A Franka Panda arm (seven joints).
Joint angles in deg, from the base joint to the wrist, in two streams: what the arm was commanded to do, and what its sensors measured. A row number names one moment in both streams.
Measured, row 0: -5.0, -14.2, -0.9, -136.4, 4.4, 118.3, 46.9
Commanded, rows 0 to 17: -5.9, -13.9, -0.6, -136.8, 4.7, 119.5, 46.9; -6.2, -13.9, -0.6, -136.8, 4.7, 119.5, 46.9; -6.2, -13.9, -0.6, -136.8, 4.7, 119.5, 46.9; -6.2, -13.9, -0.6, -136.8, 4.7, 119.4, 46.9; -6.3, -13.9, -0.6, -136.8, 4.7, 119.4, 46.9; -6.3, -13.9, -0.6, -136.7, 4.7, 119.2, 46.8; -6.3, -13.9, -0.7, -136.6, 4.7, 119.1, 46.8; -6.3, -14.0, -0.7, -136.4, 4.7, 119.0, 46.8; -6.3, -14.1, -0.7, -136.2, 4.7, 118.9, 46.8; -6.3, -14.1, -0.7, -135.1, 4.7, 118.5, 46.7; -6.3, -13.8, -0.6, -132.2, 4.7, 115.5, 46.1; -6.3, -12.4, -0.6, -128.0, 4.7, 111.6, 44.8; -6.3, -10.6, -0.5, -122.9, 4.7, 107.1, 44.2; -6.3, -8.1, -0.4, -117.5, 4.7, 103.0, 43.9; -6.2, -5.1, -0.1, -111.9, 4.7, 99.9, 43.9; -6.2, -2.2, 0.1, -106.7, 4.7, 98.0, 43.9; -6.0, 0.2, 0.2, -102.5, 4.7, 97.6, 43.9; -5.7, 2.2, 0.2, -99.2, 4.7, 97.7, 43.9
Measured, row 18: -5.7, -8.4, -0.6, -114.3, 4.4, 101.9, 44.8
